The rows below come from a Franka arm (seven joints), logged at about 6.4 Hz.
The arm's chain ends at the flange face. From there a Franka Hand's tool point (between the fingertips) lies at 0.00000 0.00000 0.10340 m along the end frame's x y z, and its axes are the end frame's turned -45 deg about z.
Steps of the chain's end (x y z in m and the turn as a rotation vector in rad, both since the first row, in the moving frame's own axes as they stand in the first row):
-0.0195, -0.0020, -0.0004, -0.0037, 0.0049, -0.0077
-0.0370, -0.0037, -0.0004, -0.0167, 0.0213, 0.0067
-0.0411, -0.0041, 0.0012, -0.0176, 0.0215, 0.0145
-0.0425, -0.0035, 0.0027, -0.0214, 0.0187, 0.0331
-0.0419, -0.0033, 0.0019, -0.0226, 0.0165, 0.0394
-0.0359, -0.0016, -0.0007, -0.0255, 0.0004, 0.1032
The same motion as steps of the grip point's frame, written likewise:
-0.0123, -0.0146, -0.0004, -0.0061, 0.0008, -0.0077
-0.0232, -0.0260, -0.0004, -0.0269, 0.0033, 0.0067
-0.0259, -0.0291, 0.0012, -0.0276, 0.0028, 0.0145
-0.0278, -0.0296, 0.0027, -0.0284, -0.0019, 0.0331
-0.0278, -0.0291, 0.0019, -0.0276, -0.0043, 0.0394
-0.0262, -0.0247, -0.0007, -0.0183, -0.0177, 0.1032

